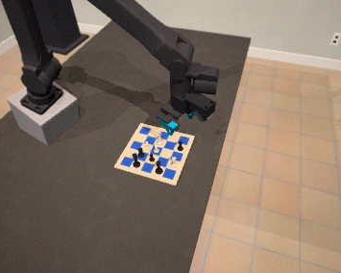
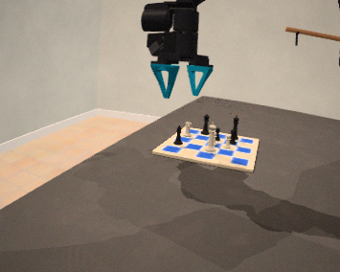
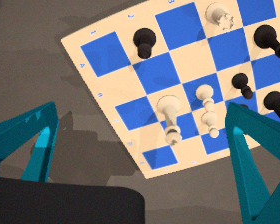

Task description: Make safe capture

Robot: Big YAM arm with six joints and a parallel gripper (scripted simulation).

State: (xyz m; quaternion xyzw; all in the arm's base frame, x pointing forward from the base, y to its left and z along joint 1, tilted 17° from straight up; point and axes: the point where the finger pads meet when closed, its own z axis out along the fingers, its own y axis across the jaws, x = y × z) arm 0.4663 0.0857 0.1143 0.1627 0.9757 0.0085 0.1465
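The tall white piece lies 90 mm below my hand and 80 mm behind it. Round my hand: blue-and-cream chessboard (120 mm below, 70 mm behind, 40 mm to the right); tall black piece (120 mm to the right, 110 mm behind, 90 mm below).
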